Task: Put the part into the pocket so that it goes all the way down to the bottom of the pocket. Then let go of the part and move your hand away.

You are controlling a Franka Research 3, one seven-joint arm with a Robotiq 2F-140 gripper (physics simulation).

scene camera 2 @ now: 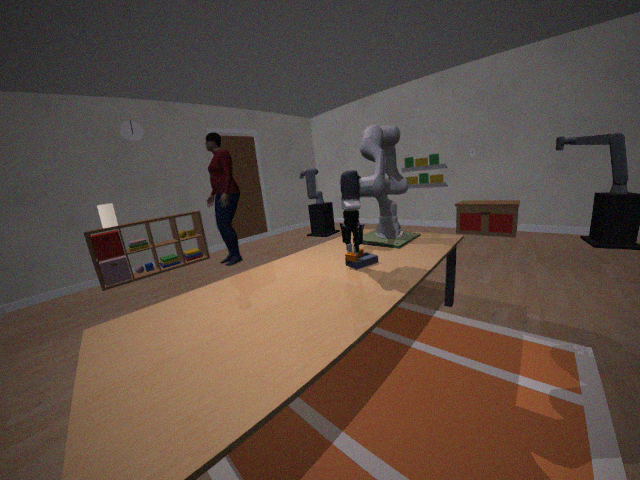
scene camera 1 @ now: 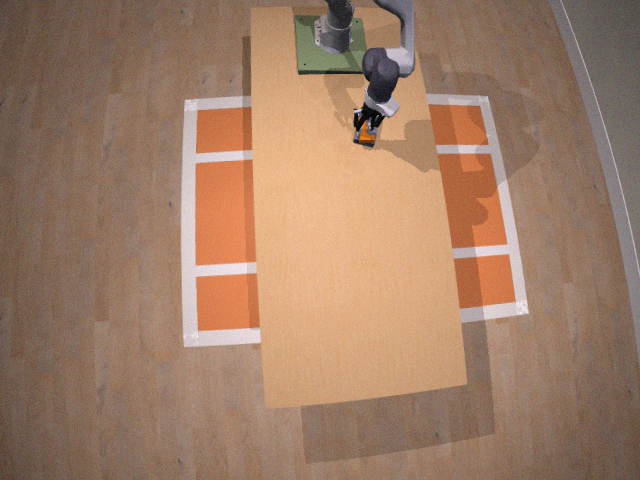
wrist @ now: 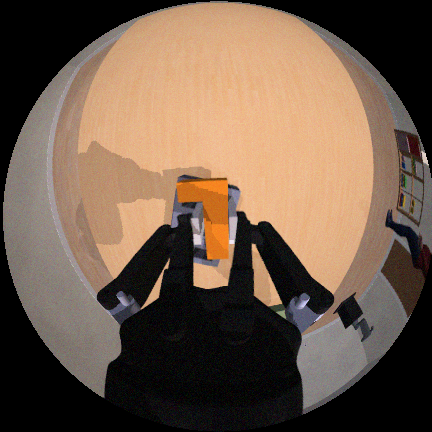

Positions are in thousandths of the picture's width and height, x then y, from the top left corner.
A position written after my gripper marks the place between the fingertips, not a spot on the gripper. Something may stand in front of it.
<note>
My gripper (scene camera 2: 552, 539) grips an orange L-shaped part (wrist: 492, 446), which still rests on a pocket block (wrist: 462, 580).
My gripper also shows in the wrist view (wrist: 501, 478).
</note>
